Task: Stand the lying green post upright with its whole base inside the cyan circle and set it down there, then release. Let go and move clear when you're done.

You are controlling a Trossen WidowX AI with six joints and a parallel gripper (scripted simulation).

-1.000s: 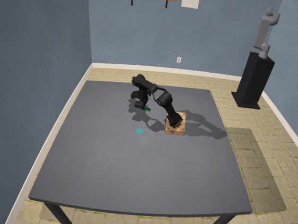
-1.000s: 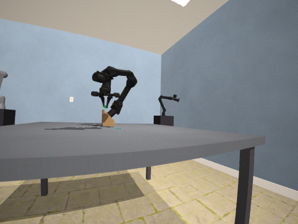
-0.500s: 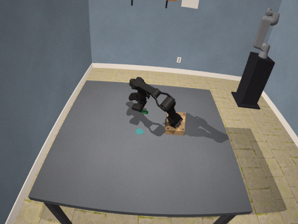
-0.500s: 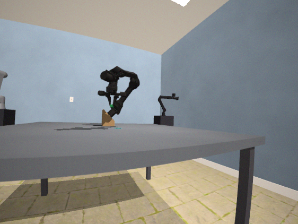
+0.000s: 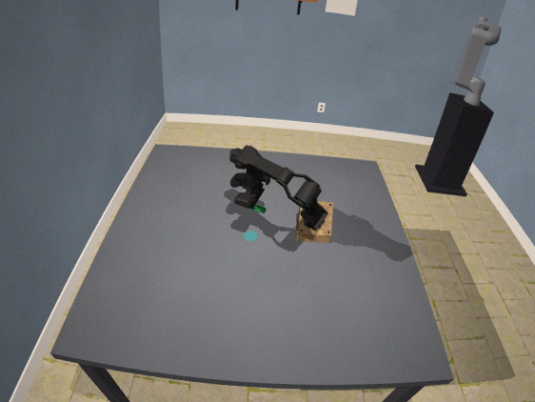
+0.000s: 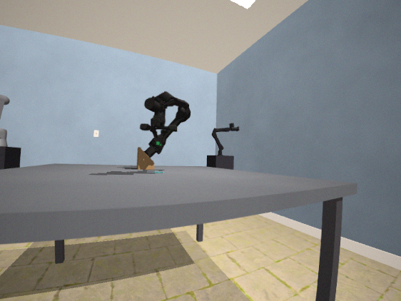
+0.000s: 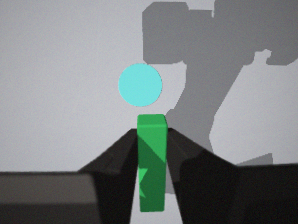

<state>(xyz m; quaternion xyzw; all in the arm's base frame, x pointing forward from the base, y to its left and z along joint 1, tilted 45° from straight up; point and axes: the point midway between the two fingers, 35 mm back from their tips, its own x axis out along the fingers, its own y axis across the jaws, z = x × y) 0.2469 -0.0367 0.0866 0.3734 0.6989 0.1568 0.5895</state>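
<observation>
Right now the cyan circle is 180 mm below my hand and 10 mm to the left of it. From my hand the other things lie so: green post 30 mm below, 20 mm behind, 10 mm to the left.
</observation>
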